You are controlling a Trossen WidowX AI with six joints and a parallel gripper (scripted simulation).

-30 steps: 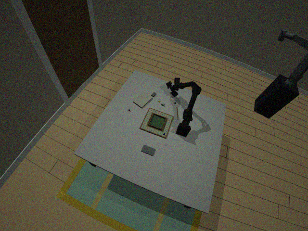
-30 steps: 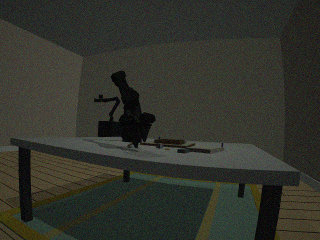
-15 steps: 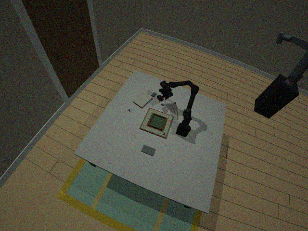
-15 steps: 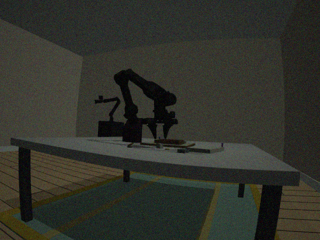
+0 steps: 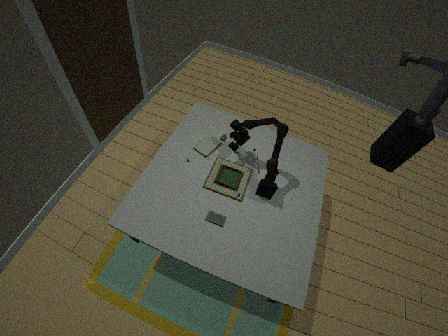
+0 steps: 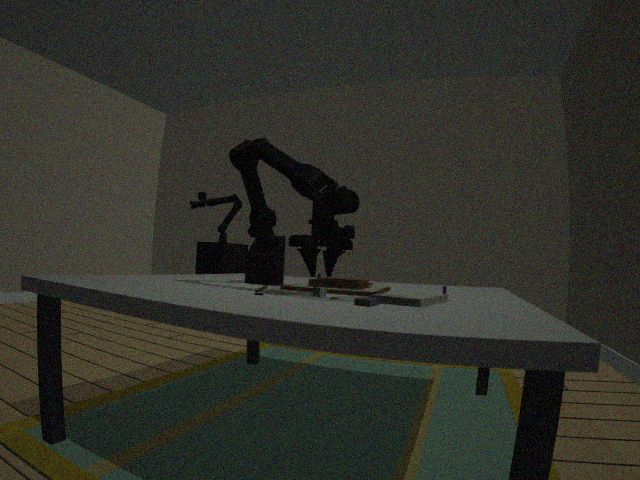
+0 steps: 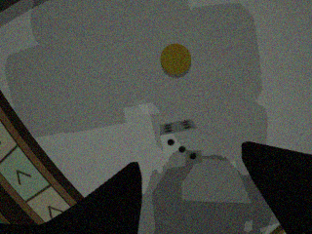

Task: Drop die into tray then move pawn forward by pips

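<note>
Right now the white die is 4 cm below my gripper tip. The rest, counted from my gripper tip: pencil (20 cm behind, 2 cm to the left, 5 cm below); notepad (22 cm ahead, 7 cm to the left, 4 cm below); small grey block (16 cm ahead, 7 cm to the right, 4 cm below).
</note>
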